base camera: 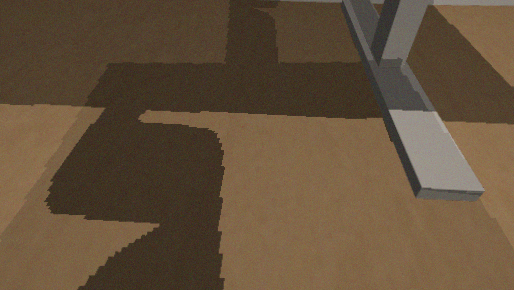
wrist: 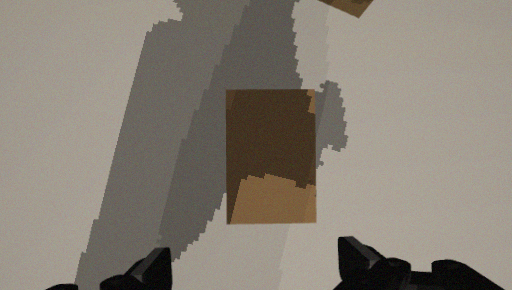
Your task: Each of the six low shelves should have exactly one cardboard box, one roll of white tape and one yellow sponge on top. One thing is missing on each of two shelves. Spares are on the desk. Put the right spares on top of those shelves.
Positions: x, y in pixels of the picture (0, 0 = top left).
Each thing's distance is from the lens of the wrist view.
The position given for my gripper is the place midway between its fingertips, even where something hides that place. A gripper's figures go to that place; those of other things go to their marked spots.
my gripper [wrist: 255, 261]: 16 cm
desk [wrist: 120, 120]: 28 cm
